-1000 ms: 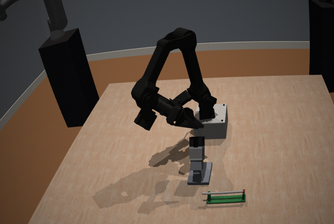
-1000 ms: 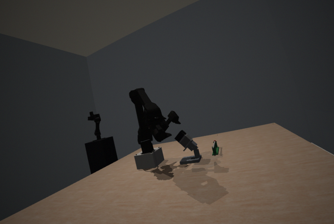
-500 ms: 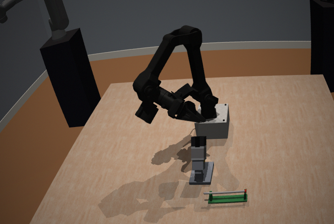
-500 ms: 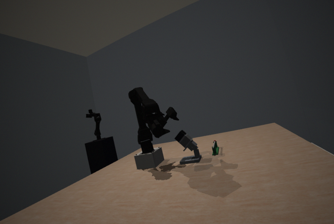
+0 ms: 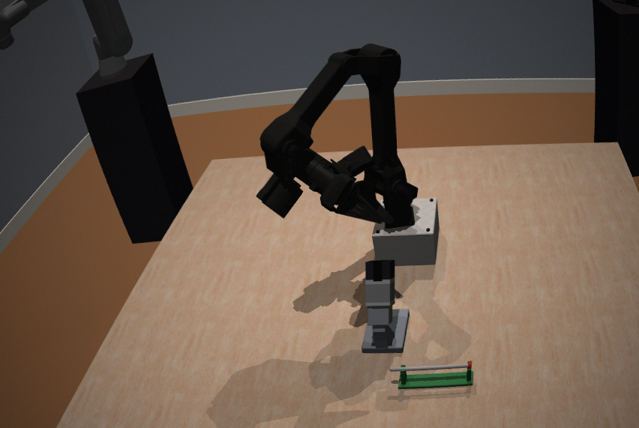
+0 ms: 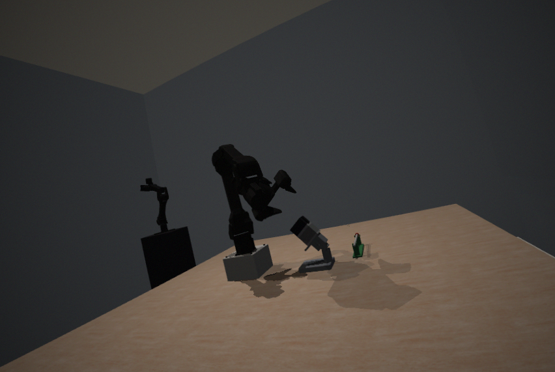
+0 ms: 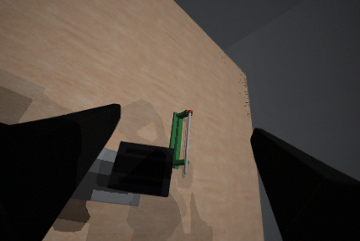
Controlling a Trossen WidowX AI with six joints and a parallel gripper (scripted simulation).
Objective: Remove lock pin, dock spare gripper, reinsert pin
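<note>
Now: the green cradle 20 cm ahead of my gripper tip, 6 cm to the left of it and 21 cm below it. Also, from my gripper tip: grey mount 7 cm ahead, 3 cm to the right, 18 cm below; spare gripper 5 cm ahead, 3 cm to the right, 12 cm below.
</note>
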